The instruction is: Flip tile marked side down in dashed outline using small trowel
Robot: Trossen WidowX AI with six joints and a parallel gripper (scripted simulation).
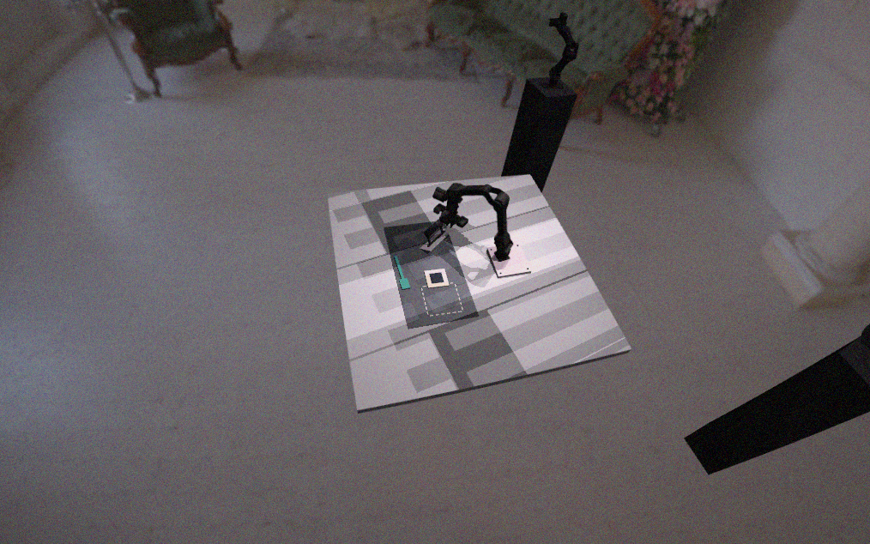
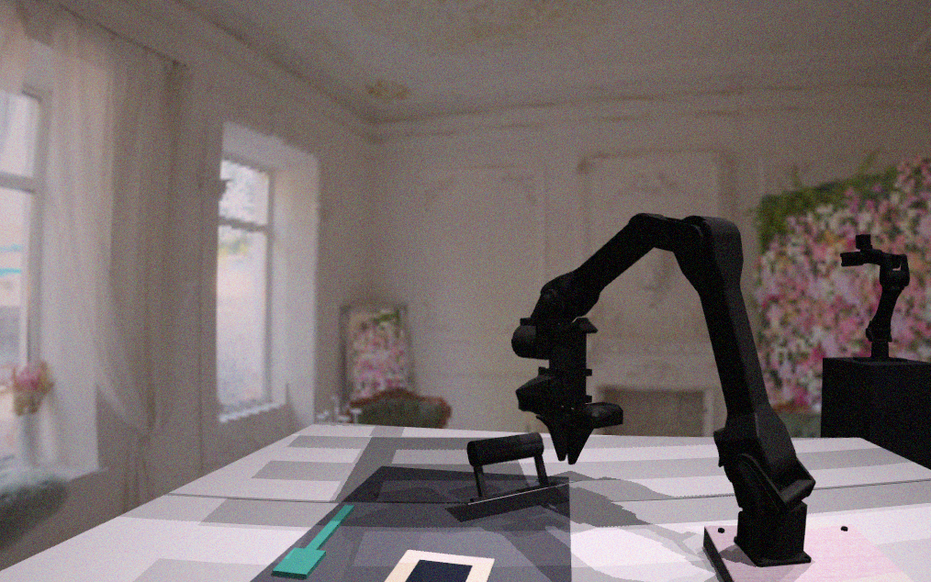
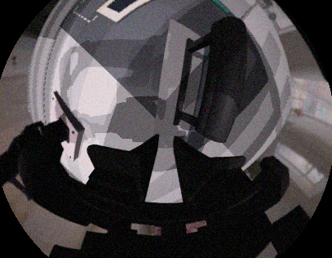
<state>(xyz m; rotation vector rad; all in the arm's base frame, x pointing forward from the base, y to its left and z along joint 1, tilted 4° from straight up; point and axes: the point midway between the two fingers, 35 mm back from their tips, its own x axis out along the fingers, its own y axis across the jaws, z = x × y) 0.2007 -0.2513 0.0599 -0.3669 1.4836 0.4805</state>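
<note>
Right now the trowel is 7 cm ahead of my gripper tip and 1 cm below it. Also, from my gripper tip: teal flat tool 33 cm ahead, 19 cm to the left, 5 cm below; tile 18 cm ahead, 26 cm to the left, 5 cm below; dark mat 19 cm ahead, 19 cm to the left, 8 cm below.
</note>
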